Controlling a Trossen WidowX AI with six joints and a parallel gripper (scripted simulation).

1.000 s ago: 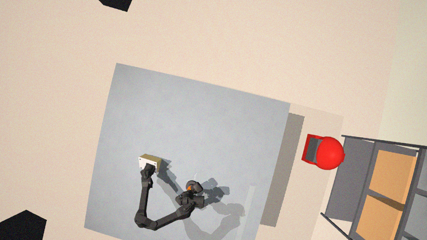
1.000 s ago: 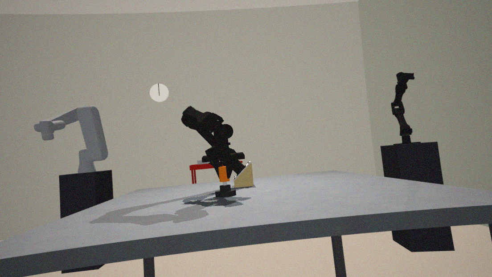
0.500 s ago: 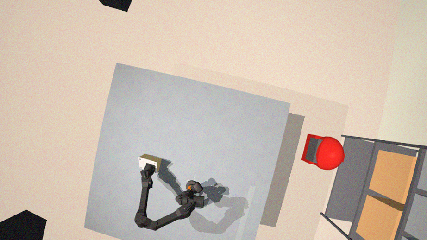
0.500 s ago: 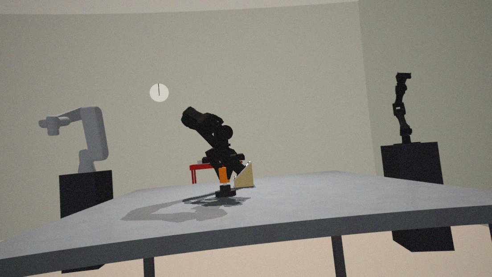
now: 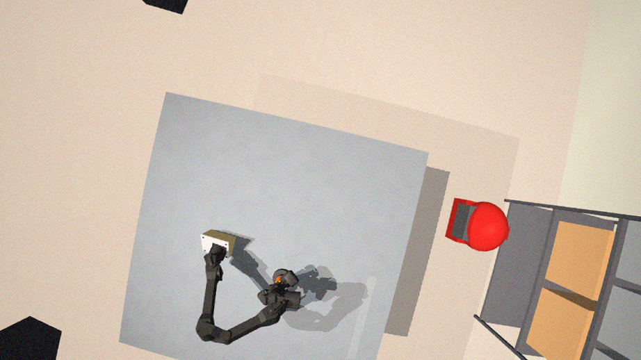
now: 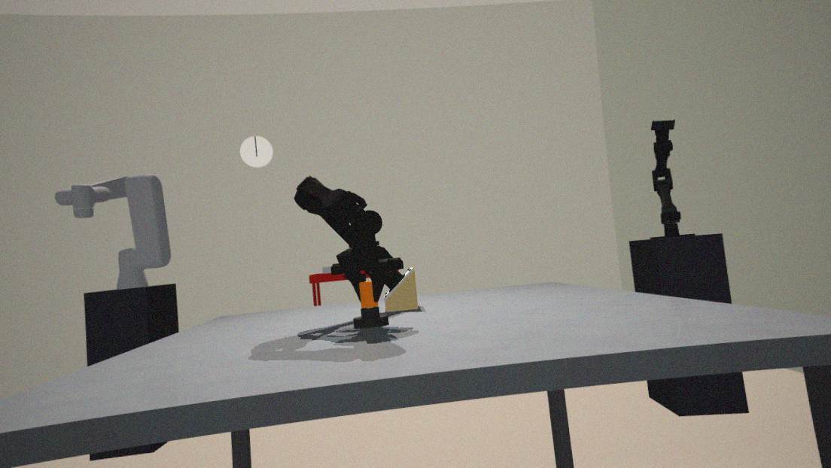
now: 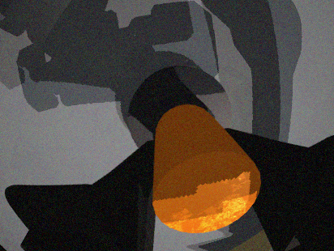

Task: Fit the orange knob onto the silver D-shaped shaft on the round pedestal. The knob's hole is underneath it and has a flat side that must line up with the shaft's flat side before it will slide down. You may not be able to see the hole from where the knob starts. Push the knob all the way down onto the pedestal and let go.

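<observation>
My gripper tip is 20 mm above the round black pedestal. The rest, counted from my gripper tip: orange knob (30 mm above).
</observation>
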